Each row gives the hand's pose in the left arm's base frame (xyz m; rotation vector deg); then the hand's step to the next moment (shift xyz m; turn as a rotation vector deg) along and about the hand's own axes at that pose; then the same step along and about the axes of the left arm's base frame.
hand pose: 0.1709 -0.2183 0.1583 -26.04 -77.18 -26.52
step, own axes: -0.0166 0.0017 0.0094 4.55 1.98 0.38
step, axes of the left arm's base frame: -0.0093 0.0076 -0.0149 1.54 1.60 4.46
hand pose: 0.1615 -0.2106 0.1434 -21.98 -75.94 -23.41
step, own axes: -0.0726 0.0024 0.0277 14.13 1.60 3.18
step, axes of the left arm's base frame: -0.0363 0.0206 -0.0656 0.83 1.99 14.41
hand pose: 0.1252 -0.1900 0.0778 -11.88 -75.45 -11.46
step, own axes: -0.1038 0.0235 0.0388 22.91 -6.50 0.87
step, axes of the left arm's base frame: -0.0550 0.0357 -0.0924 2.97 -6.67 22.68
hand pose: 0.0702 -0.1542 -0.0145 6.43 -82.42 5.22
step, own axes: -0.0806 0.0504 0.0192 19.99 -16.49 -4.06
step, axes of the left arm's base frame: -0.0359 0.0478 -0.0763 8.74 -15.91 18.93
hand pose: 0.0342 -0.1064 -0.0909 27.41 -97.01 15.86
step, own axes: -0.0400 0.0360 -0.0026 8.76 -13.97 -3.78
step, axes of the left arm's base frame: -0.0094 0.0392 -0.0357 8.69 -12.05 8.09
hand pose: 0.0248 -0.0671 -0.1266 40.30 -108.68 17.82
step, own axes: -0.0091 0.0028 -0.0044 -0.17 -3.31 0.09
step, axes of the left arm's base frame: 0.0042 0.0075 -0.0060 1.97 -2.62 -0.52
